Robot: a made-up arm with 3 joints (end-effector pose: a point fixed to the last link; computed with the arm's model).
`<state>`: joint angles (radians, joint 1 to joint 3).
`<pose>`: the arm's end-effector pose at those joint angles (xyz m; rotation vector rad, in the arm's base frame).
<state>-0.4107 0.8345 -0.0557</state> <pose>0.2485 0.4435 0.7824 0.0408 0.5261 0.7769</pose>
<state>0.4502 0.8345 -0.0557</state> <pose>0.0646 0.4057 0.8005 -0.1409 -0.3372 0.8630</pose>
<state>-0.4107 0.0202 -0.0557</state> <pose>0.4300 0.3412 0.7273 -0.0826 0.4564 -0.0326</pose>
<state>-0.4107 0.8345 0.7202</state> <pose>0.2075 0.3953 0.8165 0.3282 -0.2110 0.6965</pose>
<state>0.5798 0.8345 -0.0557</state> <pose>0.0385 0.3986 0.7892 -0.1677 -0.4681 0.8668</pose>
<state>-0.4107 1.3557 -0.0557</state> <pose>0.1213 0.4205 0.8367 0.1248 0.5423 1.2966</pose>
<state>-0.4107 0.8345 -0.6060</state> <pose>0.2561 0.4649 0.7361 -0.1783 1.0470 0.7872</pose>
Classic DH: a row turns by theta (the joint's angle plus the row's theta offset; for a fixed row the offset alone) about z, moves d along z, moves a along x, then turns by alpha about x. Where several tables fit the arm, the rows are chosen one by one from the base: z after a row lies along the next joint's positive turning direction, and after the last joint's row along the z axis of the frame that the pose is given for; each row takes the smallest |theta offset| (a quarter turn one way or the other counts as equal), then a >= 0, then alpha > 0; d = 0 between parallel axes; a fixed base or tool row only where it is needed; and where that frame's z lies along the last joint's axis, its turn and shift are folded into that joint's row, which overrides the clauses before.
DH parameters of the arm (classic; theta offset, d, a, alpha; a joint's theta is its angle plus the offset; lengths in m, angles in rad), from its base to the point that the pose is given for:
base (fixed): 0.2145 0.6324 0.2235 1.4484
joint 1: 0.0114 -0.1046 -0.0374 -1.5285
joint 2: -0.2165 0.1169 0.1602 1.6466
joint 3: -0.0283 -0.1835 0.0396 -1.5708
tool (fixed): 0 0.0863 0 0

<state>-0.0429 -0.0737 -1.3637</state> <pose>0.4269 0.3140 0.7100 0.0467 1.3987 -0.0722</pose>
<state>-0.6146 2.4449 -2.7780</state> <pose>-0.0143 0.1287 0.8072 2.3585 -1.0638 -1.1013</pose>
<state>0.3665 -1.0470 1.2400</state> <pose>0.2740 0.1520 0.8648 -0.3763 -1.4763 -1.0707</pose>
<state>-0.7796 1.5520 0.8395</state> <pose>0.1832 0.3376 0.8857 0.9112 0.1379 1.0592</pose>
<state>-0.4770 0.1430 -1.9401</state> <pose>0.3662 0.3536 0.5704 -0.1383 2.4173 -0.0159</pose>
